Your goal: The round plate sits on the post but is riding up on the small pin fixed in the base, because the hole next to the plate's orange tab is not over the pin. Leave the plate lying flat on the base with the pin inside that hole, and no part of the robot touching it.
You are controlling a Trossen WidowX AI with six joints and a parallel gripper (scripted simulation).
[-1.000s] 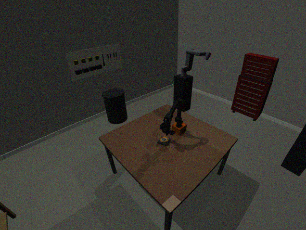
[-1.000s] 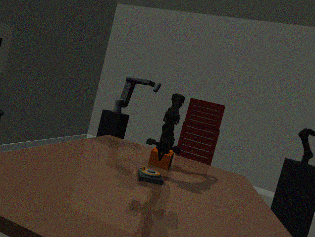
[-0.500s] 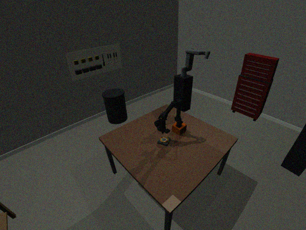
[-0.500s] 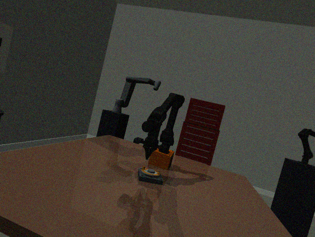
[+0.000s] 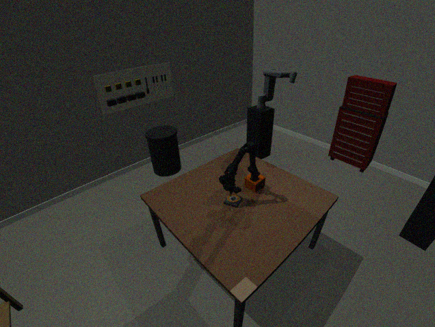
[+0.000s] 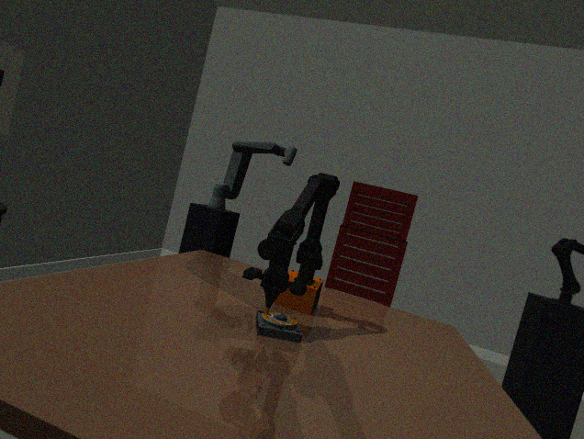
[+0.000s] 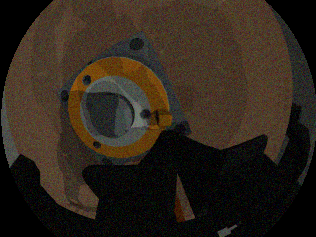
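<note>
Now: gripper tip 2 cm short of the base, 5 cm to the right of it and 2 cm above it.
</note>
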